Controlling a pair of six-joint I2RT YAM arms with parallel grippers.
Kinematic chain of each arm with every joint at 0, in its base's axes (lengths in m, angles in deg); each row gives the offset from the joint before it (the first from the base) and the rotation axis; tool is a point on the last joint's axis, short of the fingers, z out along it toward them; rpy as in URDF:
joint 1: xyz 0 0 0.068 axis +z
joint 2: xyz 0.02 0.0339 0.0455 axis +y
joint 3: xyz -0.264 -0.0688 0 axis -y
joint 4: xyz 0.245 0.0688 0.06 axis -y
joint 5: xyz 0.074 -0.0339 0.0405 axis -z
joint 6: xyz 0.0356 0 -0.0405 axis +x
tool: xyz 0 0 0 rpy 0 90 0
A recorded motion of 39 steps. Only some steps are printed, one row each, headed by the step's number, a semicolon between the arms.
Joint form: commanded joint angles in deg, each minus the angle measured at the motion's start. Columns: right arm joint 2, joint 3, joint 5, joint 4, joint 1, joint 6; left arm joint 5, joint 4, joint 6, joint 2, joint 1, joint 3.
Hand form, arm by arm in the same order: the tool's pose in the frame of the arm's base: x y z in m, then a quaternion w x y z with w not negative. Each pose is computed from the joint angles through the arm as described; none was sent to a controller.
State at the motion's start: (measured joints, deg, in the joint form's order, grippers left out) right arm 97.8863 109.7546 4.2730 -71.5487 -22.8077 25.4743; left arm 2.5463 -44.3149 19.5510 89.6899 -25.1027 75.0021
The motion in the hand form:
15: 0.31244 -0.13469 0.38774 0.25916 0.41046 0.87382 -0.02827; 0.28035 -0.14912 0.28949 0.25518 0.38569 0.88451 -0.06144
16: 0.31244 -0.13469 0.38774 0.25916 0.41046 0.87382 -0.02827; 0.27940 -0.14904 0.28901 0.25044 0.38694 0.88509 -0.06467
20: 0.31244 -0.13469 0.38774 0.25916 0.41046 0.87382 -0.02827; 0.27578 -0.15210 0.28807 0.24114 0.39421 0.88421 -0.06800
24: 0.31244 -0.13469 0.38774 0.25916 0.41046 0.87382 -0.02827; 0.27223 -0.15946 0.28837 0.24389 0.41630 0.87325 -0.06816
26: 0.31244 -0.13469 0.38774 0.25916 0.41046 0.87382 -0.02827; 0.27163 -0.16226 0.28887 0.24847 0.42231 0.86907 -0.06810
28: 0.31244 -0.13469 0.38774 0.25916 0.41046 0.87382 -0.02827; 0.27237 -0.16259 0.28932 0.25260 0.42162 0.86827 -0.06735
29: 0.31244 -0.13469 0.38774 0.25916 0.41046 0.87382 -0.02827; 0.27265 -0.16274 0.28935 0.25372 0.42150 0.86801 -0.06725
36: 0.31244 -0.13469 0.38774 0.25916 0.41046 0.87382 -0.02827; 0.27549 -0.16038 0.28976 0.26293 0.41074 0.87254 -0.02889
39: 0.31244 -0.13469 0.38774 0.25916 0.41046 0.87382 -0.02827; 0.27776 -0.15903 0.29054 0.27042 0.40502 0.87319 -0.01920
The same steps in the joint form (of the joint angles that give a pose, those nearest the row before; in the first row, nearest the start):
15: 0.28 -0.04 0.00 -0.04 -0.07 0.83; 2.32 -3.41 -1.20 -1.75 -2.36 0.74
16: 0.28 -0.04 0.00 -0.04 -0.07 0.83; 2.73 -3.93 -1.20 -1.75 -2.38 0.74
20: 0.28 -0.04 0.00 -0.04 -0.07 0.83; 3.02 -4.96 -1.16 -1.75 -3.15 0.74
24: 0.28 -0.04 0.00 -0.04 -0.07 0.83; 3.00 -4.63 0.26 -1.75 -4.63 0.74
26: 0.28 -0.04 0.00 -0.04 -0.07 0.83; 2.91 -4.09 0.61 -1.75 -5.14 0.74
28: 0.28 -0.04 0.00 -0.04 -0.07 0.83; 2.78 -3.61 0.59 -1.75 -5.14 0.74
29: 0.28 -0.04 0.00 -0.04 -0.07 0.83; 2.75 -3.45 0.59 -1.73 -5.14 0.74
36: 0.28 -0.04 0.00 -0.04 -0.07 0.83; -1.86 -2.78 0.55 -1.70 -5.03 0.74
39: 0.28 -0.04 0.00 -0.04 -0.07 0.83; -3.02 -1.99 0.50 -1.70 -4.74 0.74

